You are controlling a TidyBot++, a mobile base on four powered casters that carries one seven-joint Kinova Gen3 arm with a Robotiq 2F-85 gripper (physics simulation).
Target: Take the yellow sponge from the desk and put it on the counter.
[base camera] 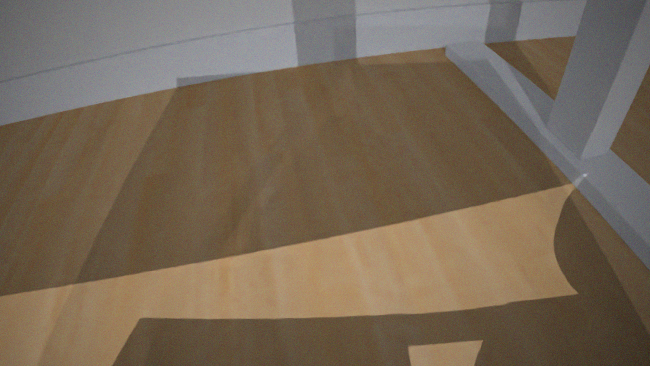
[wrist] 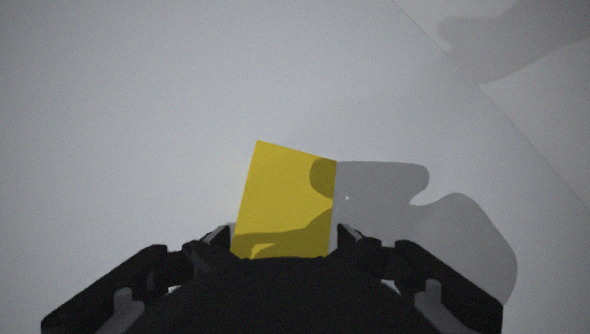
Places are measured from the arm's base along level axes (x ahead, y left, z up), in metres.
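Pixels of known places: gripper, fingertip midpoint: (wrist: 284, 236).
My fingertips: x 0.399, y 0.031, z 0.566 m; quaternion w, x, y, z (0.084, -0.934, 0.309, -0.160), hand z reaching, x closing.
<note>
Ahead of a thing's pixels: the offset from my fingertips to its top centre. "pt": to the spot under its first point. Level surfaces: height alone.
The yellow sponge {dy +0.013, dx +0.003, dz +0.032 m} (wrist: 282, 200) lies on the pale desk top {dz -0.013 m} (wrist: 140, 110) in the wrist view, slightly turned, its long sides running up and down the view. My gripper (wrist: 284, 236) is open. Its fingertips stand at the left and right of the sponge's near end, with a narrow gap showing on each side. The gripper's dark body hides the lower edge of the sponge. Whether the fingertips are at the sponge's height is hard to tell. The counter does not show in either view.
In the base camera view, a grey leg {pt dy -0.349, dx +0.104, dz -0.830 m} (base camera: 590, 75) stands on a long foot bar (base camera: 520, 107) at the right. A pale wall with a baseboard (base camera: 240, 47) runs along the back of the wooden floor {dz -0.963 m} (base camera: 300, 150). Shadows fall across the floor and desk top.
</note>
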